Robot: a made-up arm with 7 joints. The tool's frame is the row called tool.
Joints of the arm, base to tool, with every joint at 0 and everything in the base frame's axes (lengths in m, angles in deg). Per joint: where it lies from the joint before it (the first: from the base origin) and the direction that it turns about. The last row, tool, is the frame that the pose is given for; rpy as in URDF.
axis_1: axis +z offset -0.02 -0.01 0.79
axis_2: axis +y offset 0 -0.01 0.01
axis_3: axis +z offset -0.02 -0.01 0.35
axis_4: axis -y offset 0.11 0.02 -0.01
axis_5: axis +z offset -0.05 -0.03 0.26
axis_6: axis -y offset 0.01 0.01 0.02
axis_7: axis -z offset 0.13 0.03 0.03
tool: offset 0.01 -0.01 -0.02 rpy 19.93 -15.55 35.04
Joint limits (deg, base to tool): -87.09..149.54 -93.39..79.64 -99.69..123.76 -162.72..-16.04 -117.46..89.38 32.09..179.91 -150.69..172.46
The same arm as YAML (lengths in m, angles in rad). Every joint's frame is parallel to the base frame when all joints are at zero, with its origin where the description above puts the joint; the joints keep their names.
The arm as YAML. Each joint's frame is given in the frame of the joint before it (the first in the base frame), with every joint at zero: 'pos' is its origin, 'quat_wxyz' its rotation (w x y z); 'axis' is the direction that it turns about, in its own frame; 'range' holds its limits. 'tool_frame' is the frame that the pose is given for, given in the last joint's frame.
length_unit: m
angle_unit: rad
joints:
  - joint: axis_1
    pos: [-0.02, -0.01, 0.79]
    quat_wxyz: [1.0, 0.0, 0.0, 0.0]
    axis: [0.0, 0.0, 1.0]
    range: [-1.52, 2.61]
  - joint: axis_2
    pos: [0.0, -0.01, 0.01]
    quat_wxyz: [1.0, 0.0, 0.0, 0.0]
    axis: [0.0, 1.0, 0.0]
    range: [-1.63, 1.39]
  - joint: axis_3
    pos: [-0.02, -0.01, 0.35]
    quat_wxyz: [1.0, 0.0, 0.0, 0.0]
    axis: [0.0, 0.0, 1.0]
    range: [-1.7399, 2.16]
  - joint: axis_4
    pos: [0.11, 0.02, -0.01]
    quat_wxyz: [1.0, 0.0, 0.0, 0.0]
    axis: [0.0, -1.0, 0.0]
    range: [-2.84, -0.28]
  - joint: axis_5
    pos: [-0.05, -0.03, 0.26]
    quat_wxyz: [1.0, 0.0, 0.0, 0.0]
    axis: [0.0, 0.0, 1.0]
    range: [-2.0501, 1.56]
  - joint: axis_6
    pos: [0.01, 0.01, 0.02]
    quat_wxyz: [1.0, 0.0, 0.0, 0.0]
    axis: [0.0, -1.0, 0.0]
    range: [0.5601, 3.14]
  - joint: axis_7
    pos: [0.13, 0.03, 0.03]
    quat_wxyz: [1.0, 0.0, 0.0, 0.0]
    axis: [0.0, 0.0, -1.0]
    range: [-2.63, 3.01]
tool_frame:
  pos: [0.01, -0.01, -0.02]
  quat_wxyz: [0.923544, 0.203613, -0.075447, 0.316096]

